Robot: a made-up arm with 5 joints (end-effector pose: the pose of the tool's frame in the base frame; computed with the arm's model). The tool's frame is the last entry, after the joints.
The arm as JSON. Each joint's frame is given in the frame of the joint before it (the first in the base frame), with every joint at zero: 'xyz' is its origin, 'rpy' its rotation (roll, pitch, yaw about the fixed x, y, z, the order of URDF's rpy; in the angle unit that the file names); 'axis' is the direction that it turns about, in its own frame. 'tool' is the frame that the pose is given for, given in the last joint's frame.
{
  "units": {
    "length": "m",
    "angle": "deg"
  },
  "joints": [
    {
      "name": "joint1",
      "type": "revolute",
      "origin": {
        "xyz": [
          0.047,
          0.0,
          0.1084
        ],
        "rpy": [
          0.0,
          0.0,
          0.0
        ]
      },
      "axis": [
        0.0,
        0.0,
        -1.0
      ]
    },
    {
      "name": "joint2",
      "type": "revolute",
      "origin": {
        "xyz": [
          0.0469,
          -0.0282,
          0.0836
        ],
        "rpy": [
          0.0,
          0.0,
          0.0
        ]
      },
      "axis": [
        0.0,
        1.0,
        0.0
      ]
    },
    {
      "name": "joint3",
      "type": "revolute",
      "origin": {
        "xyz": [
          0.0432,
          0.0,
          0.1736
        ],
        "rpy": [
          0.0,
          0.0,
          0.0
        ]
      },
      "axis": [
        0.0,
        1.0,
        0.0
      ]
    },
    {
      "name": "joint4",
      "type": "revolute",
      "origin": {
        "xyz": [
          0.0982,
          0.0,
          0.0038
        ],
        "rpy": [
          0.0,
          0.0,
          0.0
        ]
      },
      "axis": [
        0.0,
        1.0,
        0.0
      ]
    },
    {
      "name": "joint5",
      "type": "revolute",
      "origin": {
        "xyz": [
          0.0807,
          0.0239,
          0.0
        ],
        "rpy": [
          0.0,
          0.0,
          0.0
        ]
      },
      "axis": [
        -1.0,
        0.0,
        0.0
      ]
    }
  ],
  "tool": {
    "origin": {
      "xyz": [
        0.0,
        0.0,
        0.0
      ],
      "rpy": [
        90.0,
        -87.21,
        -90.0
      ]
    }
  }
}
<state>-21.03 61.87 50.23 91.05 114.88</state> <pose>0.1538 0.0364 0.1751 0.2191 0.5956 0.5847 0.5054</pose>
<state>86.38 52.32 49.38 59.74 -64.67</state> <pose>0.0502 -0.1180 0.1413 0.1837 0.0960 0.5759 -0.7908</pose>
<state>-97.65 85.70 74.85 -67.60 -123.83</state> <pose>0.0343 0.1272 0.0451 0.9679 -0.0238 -0.0097 -0.2500</pose>
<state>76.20 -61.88 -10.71 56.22 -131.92</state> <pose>0.0470 -0.0179 0.4295 0.1597 -0.3912 0.6985 0.5776</pose>
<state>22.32 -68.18 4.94 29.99 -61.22</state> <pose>0.0547 -0.0078 0.4303 0.3466 0.3131 -0.8223 -0.3251</pose>
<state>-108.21 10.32 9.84 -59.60 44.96</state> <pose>-0.0353 0.2638 0.3760 0.1092 0.4927 -0.7582 0.4129</pose>
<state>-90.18 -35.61 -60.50 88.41 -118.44</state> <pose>0.0512 0.0467 0.4663 0.6340 0.7249 0.2038 -0.1761</pose>
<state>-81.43 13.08 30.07 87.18 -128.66</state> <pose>0.0736 0.1480 0.2254 0.8507 -0.3306 -0.0976 -0.3969</pose>
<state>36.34 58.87 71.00 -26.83 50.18</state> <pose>0.1569 -0.0862 0.0883 0.9889 0.0758 0.0846 0.0957</pose>
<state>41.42 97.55 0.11 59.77 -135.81</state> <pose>0.1412 -0.0889 -0.0024 0.0001 0.4163 -0.3671 0.8318</pose>
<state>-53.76 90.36 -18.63 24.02 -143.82</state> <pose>0.1962 0.1963 -0.0246 0.6884 -0.0494 -0.0089 -0.7236</pose>
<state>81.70 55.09 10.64 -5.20 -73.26</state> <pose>0.0857 -0.2950 0.0977 0.1866 -0.0125 -0.2540 -0.9489</pose>
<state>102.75 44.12 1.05 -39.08 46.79</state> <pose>-0.0346 -0.3413 0.2110 0.6481 -0.6406 -0.1913 -0.3648</pose>
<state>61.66 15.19 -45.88 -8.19 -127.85</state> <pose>0.1759 -0.2480 0.4523 0.0462 -0.5108 0.7436 0.4290</pose>
